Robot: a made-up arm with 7 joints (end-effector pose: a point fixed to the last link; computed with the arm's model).
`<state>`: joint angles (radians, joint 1 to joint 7).
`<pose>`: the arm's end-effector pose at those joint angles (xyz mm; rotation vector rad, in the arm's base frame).
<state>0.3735 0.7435 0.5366 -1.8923 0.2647 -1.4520 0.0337</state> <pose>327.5 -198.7 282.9 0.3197 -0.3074 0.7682</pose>
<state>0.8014 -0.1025 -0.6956 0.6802 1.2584 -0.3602 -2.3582</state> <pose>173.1 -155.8 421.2 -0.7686 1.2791 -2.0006</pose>
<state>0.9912 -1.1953 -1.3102 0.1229 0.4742 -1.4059 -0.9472</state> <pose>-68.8 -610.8 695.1 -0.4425 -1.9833 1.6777</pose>
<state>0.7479 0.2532 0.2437 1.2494 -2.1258 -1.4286 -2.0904</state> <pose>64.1 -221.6 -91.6 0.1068 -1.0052 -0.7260</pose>
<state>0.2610 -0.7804 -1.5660 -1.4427 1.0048 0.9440 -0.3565</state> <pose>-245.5 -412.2 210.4 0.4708 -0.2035 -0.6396</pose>
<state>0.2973 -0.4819 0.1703 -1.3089 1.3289 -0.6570 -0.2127</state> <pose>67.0 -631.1 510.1 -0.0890 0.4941 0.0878</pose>
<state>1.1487 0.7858 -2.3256 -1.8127 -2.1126 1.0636 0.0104</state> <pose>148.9 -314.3 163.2 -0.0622 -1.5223 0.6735</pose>
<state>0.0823 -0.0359 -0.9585 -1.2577 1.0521 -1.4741 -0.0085</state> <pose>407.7 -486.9 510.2 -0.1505 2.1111 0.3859</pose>
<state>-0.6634 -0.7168 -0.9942 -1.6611 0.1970 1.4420 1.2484</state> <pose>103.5 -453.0 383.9 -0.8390 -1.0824 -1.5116</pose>
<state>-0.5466 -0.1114 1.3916 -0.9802 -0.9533 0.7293 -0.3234</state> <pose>107.4 -614.6 911.1 0.0737 1.6069 0.3361</pose>
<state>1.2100 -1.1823 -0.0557 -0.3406 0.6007 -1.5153 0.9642</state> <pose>22.6 -789.7 621.7 -0.7463 -3.0227 0.2597</pose>
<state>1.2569 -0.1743 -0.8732 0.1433 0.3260 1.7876 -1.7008</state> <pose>-409.8 -413.7 -3.1 0.8099 -0.5483 -0.6584</pose>
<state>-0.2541 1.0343 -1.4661 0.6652 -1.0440 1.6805 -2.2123</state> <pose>454.0 36.4 39.2 2.0920 -0.4299 1.1192</pose>
